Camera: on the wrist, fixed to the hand. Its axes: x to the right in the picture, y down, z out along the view.
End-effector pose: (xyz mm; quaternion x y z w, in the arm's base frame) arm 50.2 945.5 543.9 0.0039 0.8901 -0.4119 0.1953
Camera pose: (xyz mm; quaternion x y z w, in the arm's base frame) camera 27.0 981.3 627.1 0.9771 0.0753 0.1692 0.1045
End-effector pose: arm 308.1 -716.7 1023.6 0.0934 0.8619 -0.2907 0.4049
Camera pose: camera 247.2 -701.3 1092.8 0.9149 0.0592 0.3993 0.0028
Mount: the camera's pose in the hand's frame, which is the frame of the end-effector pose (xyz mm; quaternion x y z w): -13.3 -41.1 -82.9 0.0088 0.3248 0.9455 0.0215
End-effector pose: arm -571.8 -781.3 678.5 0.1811 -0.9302 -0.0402 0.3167
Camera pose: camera -499.2 -811.4 729.1 -0.8598 -0.0887 0.3656 0.3454
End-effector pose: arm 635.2 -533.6 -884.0 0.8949 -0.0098 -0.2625 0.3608
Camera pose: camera 656.2 -447.4 -854.7 0.0984 -0.7314 0.6262 0.2513
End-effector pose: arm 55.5 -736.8 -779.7 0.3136 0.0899 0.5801 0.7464
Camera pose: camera 43.4 -724.3 -871.5 0.0901 0.0470 -0.8192 0.5644
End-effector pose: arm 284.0 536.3 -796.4 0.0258 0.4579 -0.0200 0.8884
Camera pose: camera 206.5 500.8 -834.7 -0.4478 -0.2738 -0.8439 0.1109
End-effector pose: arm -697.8 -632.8 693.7 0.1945 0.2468 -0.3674 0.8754
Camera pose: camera -760.2 -609.2 628.3 0.3646 0.1025 0.8808 0.2843
